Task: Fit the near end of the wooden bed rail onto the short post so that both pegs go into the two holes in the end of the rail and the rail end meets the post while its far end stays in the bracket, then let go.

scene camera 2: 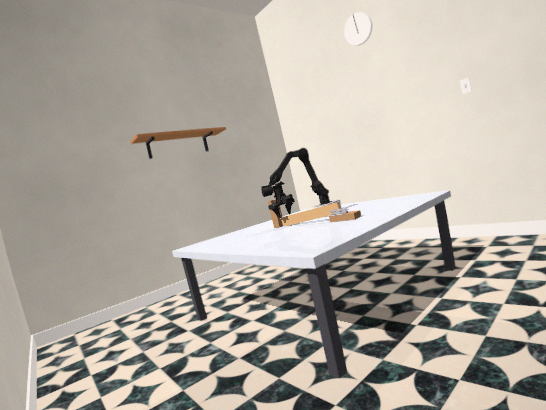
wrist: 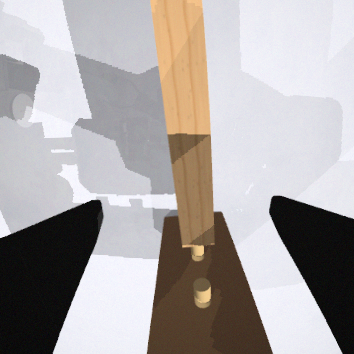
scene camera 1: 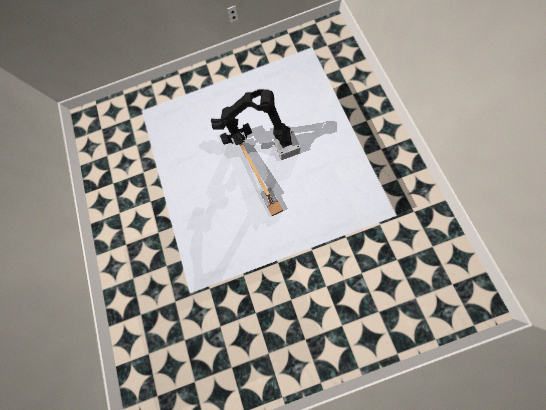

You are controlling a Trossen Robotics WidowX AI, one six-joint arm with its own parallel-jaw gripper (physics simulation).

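Where they show: gripper, fingertip midpoint: (scene camera 2: 284,216) (wrist: 187,206); arm's base at its link origin: (scene camera 2: 325,203) (scene camera 1: 285,141).
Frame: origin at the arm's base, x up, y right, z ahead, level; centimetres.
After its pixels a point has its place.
The wooden rail (scene camera 1: 256,171) {x 0.6, y -12.2, z 23.1 cm} (scene camera 2: 310,214) {x -2.5, y -9.1, z 24.8 cm} (wrist: 185,75) {x -1.2, y 6.3, z 26.2 cm} runs from the short post (scene camera 2: 276,220) {x -3.2, y 17.2, z 30.2 cm} (wrist: 175,280) {x -1.0, y 16.5, z 26.2 cm} to the bracket's brown block (scene camera 1: 275,208) {x -4.4, y -36.4, z 19.8 cm} (scene camera 2: 345,216) {x -5.7, y -34.3, z 24.2 cm}. In the wrist view, one peg (wrist: 202,290) {x 0.8, y 15.1, z 27.4 cm} stands fully bare on the post's face, and the other peg (wrist: 198,253) {x -2.4, y 15.8, z 27.5 cm} shows partly beyond the rail's near end. The rail end sits low against or close to the post; contact is unclear. My gripper (scene camera 1: 239,139) {x -1.8, y 12.2, z 26.6 cm} (scene camera 2: 283,212) {x -1.8, y 12.2, z 26.6 cm} (wrist: 187,206) {x -1.8, y 12.2, z 26.6 cm} is open, with its fingers apart on both sides of the rail end, touching neither side. How the far end sits in the bracket is too small to tell.
The arm's grey base (scene camera 1: 288,151) {x 0.0, y -6.7, z 0.7 cm} stands on the white table (scene camera 1: 320,210) {x -8.0, y -46.3, z -5.6 cm} (scene camera 2: 240,245) {x -8.0, y 0.6, z 70.6 cm}, to the side of the rail. The arm arches over from the base to the post. A wooden wall shelf (scene camera 2: 180,134) hangs well away from the table.
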